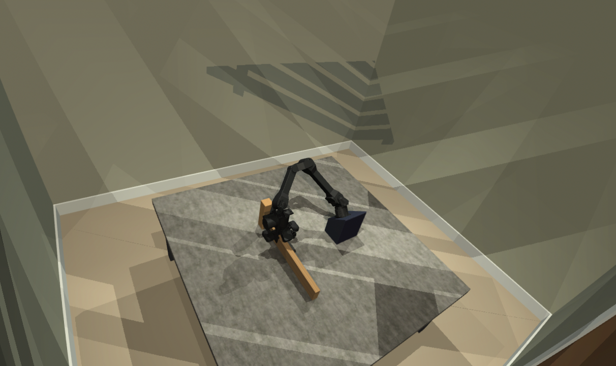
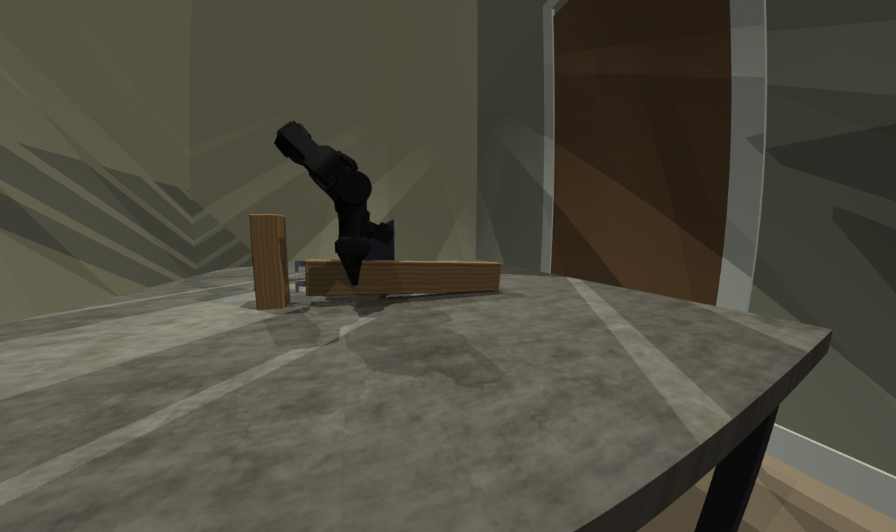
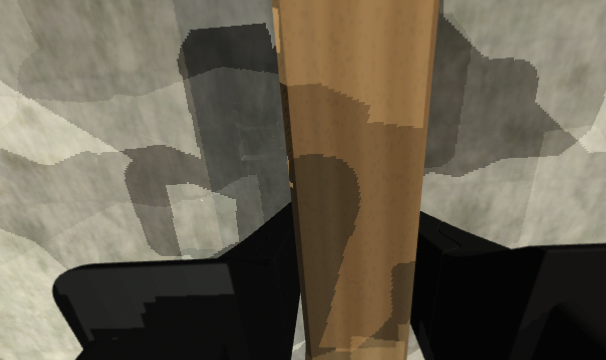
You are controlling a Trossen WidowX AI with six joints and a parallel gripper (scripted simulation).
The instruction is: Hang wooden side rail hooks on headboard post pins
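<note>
Now: gripper tip 16 cm to the left of the headboard post and 4 cm below it.
</note>
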